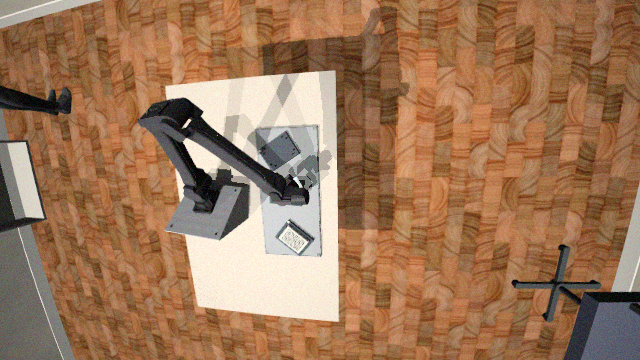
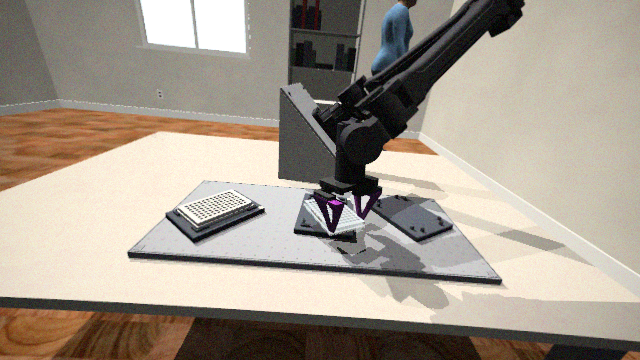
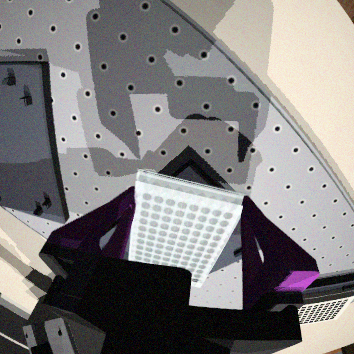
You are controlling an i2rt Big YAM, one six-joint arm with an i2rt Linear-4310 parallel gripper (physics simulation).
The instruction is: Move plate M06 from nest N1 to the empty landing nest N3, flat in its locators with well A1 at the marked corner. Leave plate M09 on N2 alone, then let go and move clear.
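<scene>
My gripper [image 2: 346, 224] [image 3: 188, 196] is shut on a pale, see-through well plate [image 2: 345, 220] [image 3: 182, 225], taken as M06, across its sides. The plate is at the middle nest [image 2: 303, 224] [image 3: 189, 153], turned against it, with a dark nest corner showing past its edge. I cannot tell whether they touch. A dark nest with small locators [image 1: 280, 148] [image 2: 412, 218] [image 3: 22, 130] stands empty to one side. A cream plate [image 1: 294, 238] [image 2: 217, 207] [image 3: 322, 311], taken as M09, sits on the other outer nest [image 2: 194, 234]. Nest labels, plate labels and well A1 are unreadable.
The nests stand on a grey perforated board [image 1: 291, 212] [image 2: 235, 256] [image 3: 295, 175] on a cream table [image 1: 240, 280] [image 2: 90, 230]. The arm's grey wedge base [image 1: 200, 225] [image 2: 302, 145] stands behind the board. A person in blue [image 2: 392, 37] is in the background.
</scene>
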